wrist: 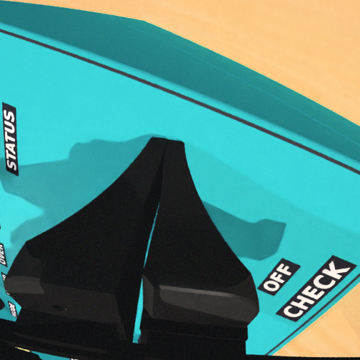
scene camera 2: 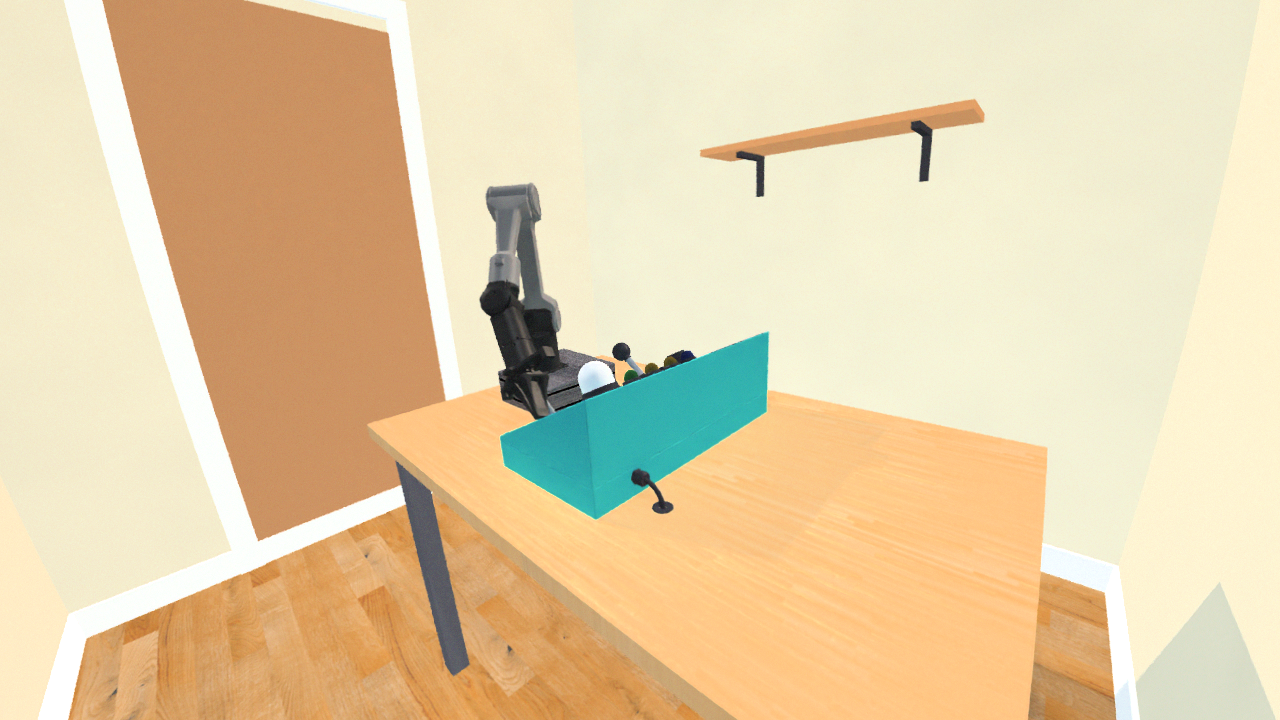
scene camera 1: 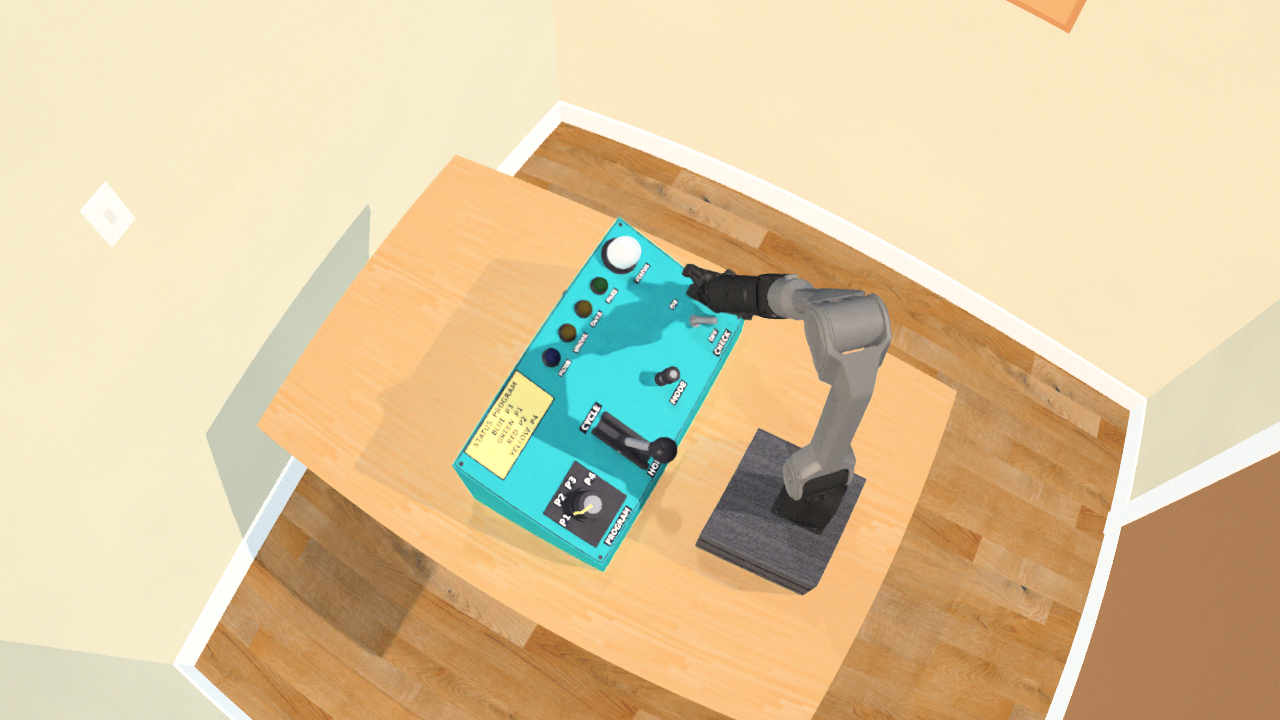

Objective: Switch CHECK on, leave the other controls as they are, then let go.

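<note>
The turquoise control panel [scene camera 1: 611, 391] [scene camera 2: 689, 407] [wrist: 95, 107] stands on the table. Its CHECK switch [scene camera 1: 704, 320] is a small grey lever between the ON label [scene camera 1: 674, 304] and the OFF label [scene camera 1: 713, 335] [wrist: 279, 277]. In scene camera 1 its tip lies nearer OFF. The fingers hide the lever in the wrist view. My gripper [scene camera 1: 688, 274] [scene camera 2: 543, 414] [wrist: 165, 157] is shut and empty, its fingertips together. It is low over the panel, on the ON side of the lever and apart from it in scene camera 1.
The MODE knob [scene camera 1: 667, 375], the CYCLE lever [scene camera 1: 661, 449] and the PROGRAM dial [scene camera 1: 589, 505] are farther along the panel. The white STATUS dome [scene camera 1: 622, 253] [scene camera 2: 595, 377] is near the gripper, beside several small lamps. A black cable [scene camera 2: 658, 492] leaves the back.
</note>
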